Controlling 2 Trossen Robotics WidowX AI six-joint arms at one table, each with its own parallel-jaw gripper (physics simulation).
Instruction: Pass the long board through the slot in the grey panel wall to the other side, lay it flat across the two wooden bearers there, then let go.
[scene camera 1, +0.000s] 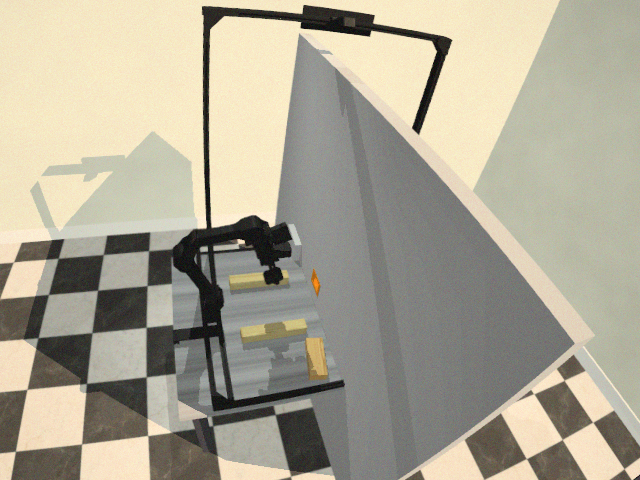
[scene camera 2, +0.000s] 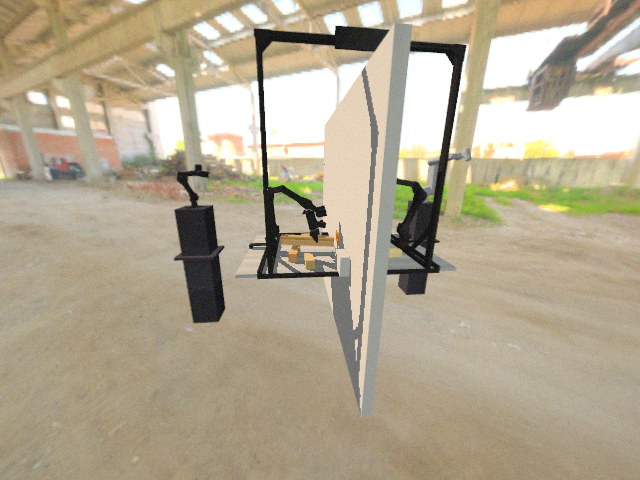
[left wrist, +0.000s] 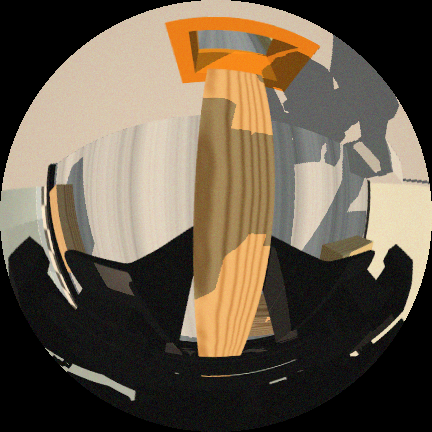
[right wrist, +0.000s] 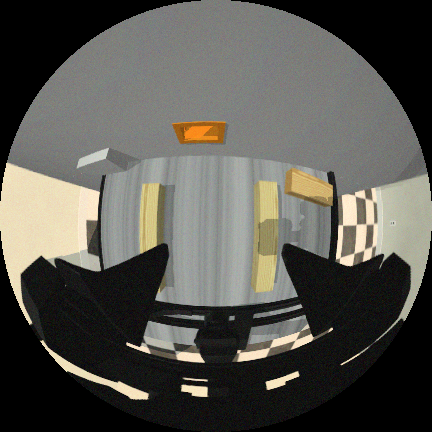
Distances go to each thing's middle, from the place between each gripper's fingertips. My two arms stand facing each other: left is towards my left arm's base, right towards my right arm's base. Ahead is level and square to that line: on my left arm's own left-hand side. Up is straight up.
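Scene:
You'll find the orange-framed slot (left wrist: 288, 52) 1 cm behind my left hand, 16 cm to the right of it and 4 cm above it.
From my right hand, that same orange-framed slot is 4 cm behind, 21 cm to the left and 13 cm below. Going by its middle, the slot is nearer to my left hand than to my right hand.

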